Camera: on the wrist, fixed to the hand. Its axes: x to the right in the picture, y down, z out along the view.
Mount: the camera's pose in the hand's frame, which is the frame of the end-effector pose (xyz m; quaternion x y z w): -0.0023 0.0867 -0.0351 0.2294 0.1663 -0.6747 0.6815
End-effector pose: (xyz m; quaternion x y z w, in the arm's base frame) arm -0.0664 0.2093 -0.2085 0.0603 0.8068 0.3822 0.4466
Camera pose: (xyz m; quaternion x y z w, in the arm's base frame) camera -0.1131 0.2493 -0.1380 -0.4644 0.7525 -0.2159 0.4142
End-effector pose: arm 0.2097 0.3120 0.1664 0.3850 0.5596 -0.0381 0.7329
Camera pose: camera 0.2233 0.3932 0.2109 0.0593 0.7543 -0.5848 0.2924
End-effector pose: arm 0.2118 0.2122 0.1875 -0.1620 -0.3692 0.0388 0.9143
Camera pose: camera 0.2385 0.2843 0.1341 0.3420 -0.2000 -0.5327 0.7479
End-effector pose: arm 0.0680 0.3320 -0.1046 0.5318 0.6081 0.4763 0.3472
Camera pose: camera 0.0632 0.3207 -0.0118 -0.0474 0.9403 0.0393 0.3349
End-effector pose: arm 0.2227 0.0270 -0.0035 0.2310 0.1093 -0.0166 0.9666
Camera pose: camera 0.2205 0.1202 0.0049 0.3082 0.3873 -0.6502 0.5764
